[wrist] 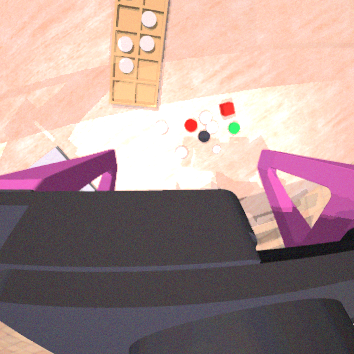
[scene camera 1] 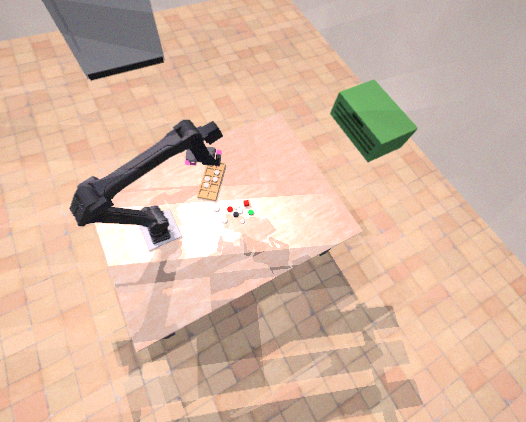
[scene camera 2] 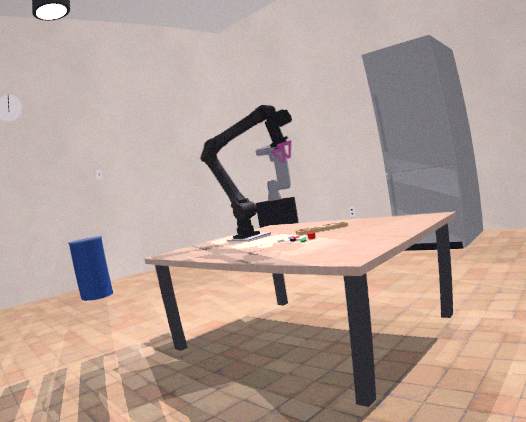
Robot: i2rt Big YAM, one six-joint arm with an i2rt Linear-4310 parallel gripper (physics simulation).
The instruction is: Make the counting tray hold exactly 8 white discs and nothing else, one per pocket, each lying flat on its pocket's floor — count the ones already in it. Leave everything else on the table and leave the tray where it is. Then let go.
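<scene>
The wooden counting tray (scene camera 1: 208,199) (scene camera 2: 322,228) (wrist: 134,104) has two columns of pockets. White discs (wrist: 149,19) (wrist: 147,43) (wrist: 125,44) (wrist: 126,65) sit in four separate pockets; the two pockets at its near end are empty. Its far end is cut off in the wrist view. Loose white discs (wrist: 161,127) (wrist: 206,118) (wrist: 212,127) (wrist: 181,152) lie on the table, faint in glare. A smaller white piece (wrist: 216,149) lies near them. My gripper (scene camera 1: 205,157) (scene camera 2: 282,151) (wrist: 190,157) is open and empty, high above the table.
A red disc (scene camera 1: 230,209) (wrist: 190,125), black disc (scene camera 1: 236,214) (wrist: 204,136), green disc (scene camera 1: 251,212) (wrist: 234,128) and red cube (scene camera 1: 246,203) (wrist: 227,109) lie among the loose discs. The arm's base plate (scene camera 1: 173,231) is on the table. A green cabinet (scene camera 1: 380,115) stands on the floor.
</scene>
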